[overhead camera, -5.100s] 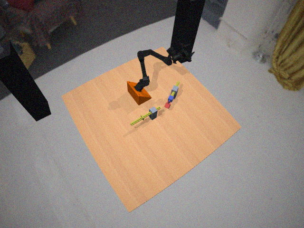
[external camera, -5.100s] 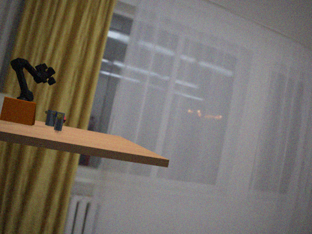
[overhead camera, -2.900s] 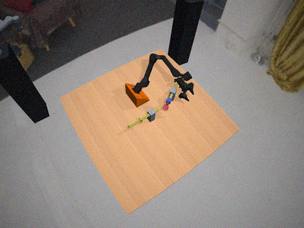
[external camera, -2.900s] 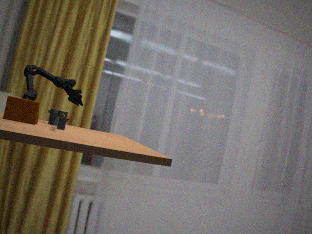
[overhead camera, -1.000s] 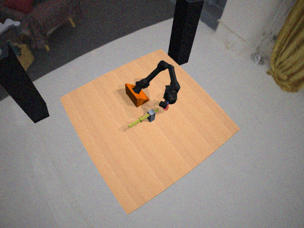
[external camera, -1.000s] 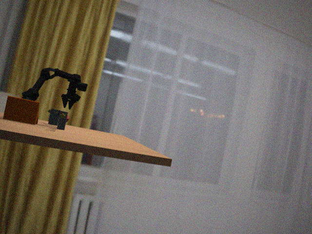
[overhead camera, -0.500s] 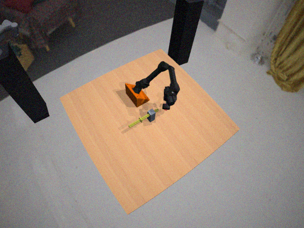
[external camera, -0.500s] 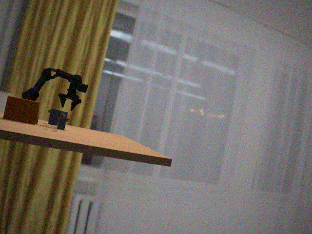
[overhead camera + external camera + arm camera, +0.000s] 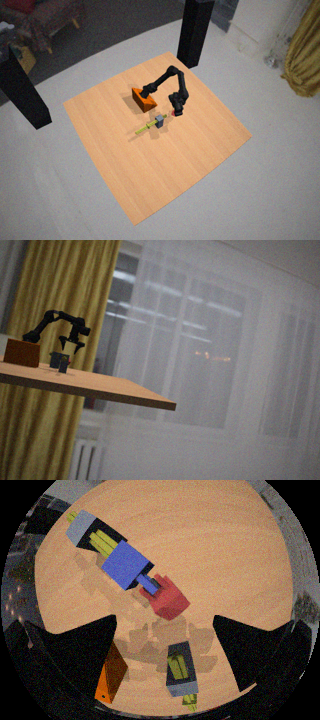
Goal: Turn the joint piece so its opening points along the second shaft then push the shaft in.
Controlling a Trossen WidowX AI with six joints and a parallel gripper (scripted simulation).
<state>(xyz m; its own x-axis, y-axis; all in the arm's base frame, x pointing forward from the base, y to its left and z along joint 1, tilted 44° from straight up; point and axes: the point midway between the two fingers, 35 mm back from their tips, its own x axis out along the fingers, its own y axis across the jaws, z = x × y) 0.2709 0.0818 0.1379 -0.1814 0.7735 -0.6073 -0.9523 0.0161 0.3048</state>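
The red square joint piece lies 1 cm to the left of my gripper tip and 6 cm below it.
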